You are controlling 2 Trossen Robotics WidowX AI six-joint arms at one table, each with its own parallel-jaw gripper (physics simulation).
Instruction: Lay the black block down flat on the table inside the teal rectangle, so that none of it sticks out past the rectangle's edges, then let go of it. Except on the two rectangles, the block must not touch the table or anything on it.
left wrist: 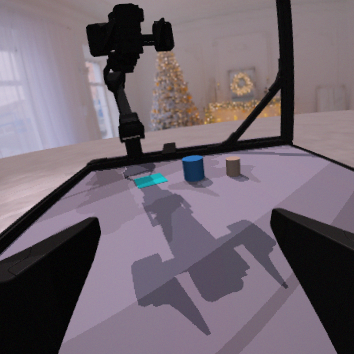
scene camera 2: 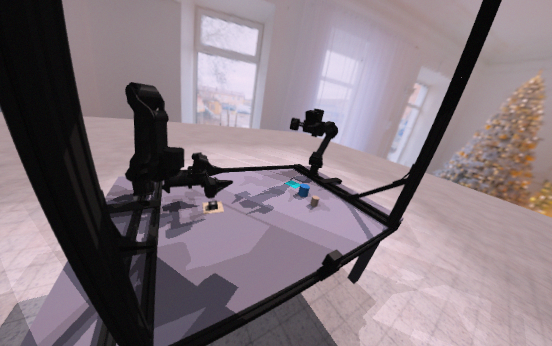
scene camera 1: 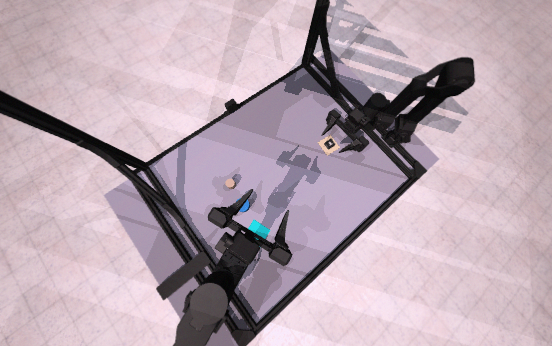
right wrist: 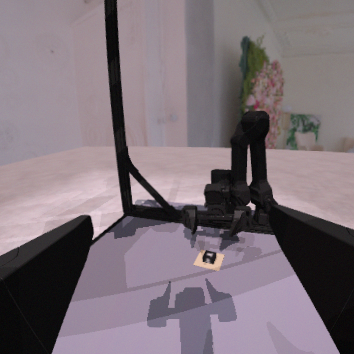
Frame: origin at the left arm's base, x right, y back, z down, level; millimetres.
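Seen in the pictures: left gripper, fingertip midpoint: (left wrist: 185,221) (scene camera 2: 229,175) (scene camera 1: 330,143) (right wrist: 210,233); right gripper, fingertip midpoint: (left wrist: 139,19) (scene camera 2: 299,125) (scene camera 1: 270,199) (right wrist: 182,218); left arm's base at its link origin: (scene camera 2: 144,191) (scene camera 1: 391,139) (right wrist: 261,220); right arm's base at its link origin: (left wrist: 135,155) (scene camera 2: 313,173).
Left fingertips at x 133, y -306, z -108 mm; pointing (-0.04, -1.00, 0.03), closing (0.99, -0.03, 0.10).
Observation:
Pixels of each thing's top centre, then the offset from my left fingertips to it. "pt": a spot on its surface instead.
- small black block at its top centre: (right wrist: 209,254) (scene camera 2: 213,203) (scene camera 1: 330,143) dx +13, dy +62, dz +108 mm
- beige rectangle at a spot on its surface: (right wrist: 200,262) (scene camera 2: 219,209) (scene camera 1: 322,144) pt dx +33, dy +41, dz +126 mm
- teal rectangle at a spot on its surface: (left wrist: 150,180) (scene camera 1: 258,231) (scene camera 2: 292,184) pt dx -96, dy -404, dz +126 mm
- blue cylinder at its top centre: (left wrist: 191,157) (scene camera 1: 242,204) (scene camera 2: 305,186) dx +18, dy -393, dz +76 mm
- smaller tan cylinder at its top centre: (left wrist: 232,157) (scene camera 1: 229,182) (scene camera 2: 315,197) dx +116, dy -384, dz +86 mm
The small black block (scene camera 1: 329,144) (scene camera 2: 213,205) (right wrist: 209,257), with a light patch on it, sits on the beige rectangle (scene camera 1: 322,145) (scene camera 2: 220,210) (right wrist: 200,262). The teal rectangle (scene camera 1: 259,229) (scene camera 2: 292,184) (left wrist: 150,180) lies bare on the table, near the right arm. My left gripper (scene camera 1: 332,142) (scene camera 2: 226,177) (left wrist: 185,221) (right wrist: 210,233) is open and empty, level, above the table beside the block, not touching it. My right gripper (scene camera 1: 269,201) (scene camera 2: 312,122) (left wrist: 139,19) is open and empty, high above the table. The block does not show in the left wrist view.
A blue cylinder (scene camera 1: 244,204) (scene camera 2: 304,190) (left wrist: 193,169) stands close beside the teal rectangle. A smaller tan cylinder (scene camera 1: 230,183) (scene camera 2: 314,201) (left wrist: 233,167) stands a little beyond it. A black frame (scene camera 1: 337,251) edges the table, with tall posts at its corners.

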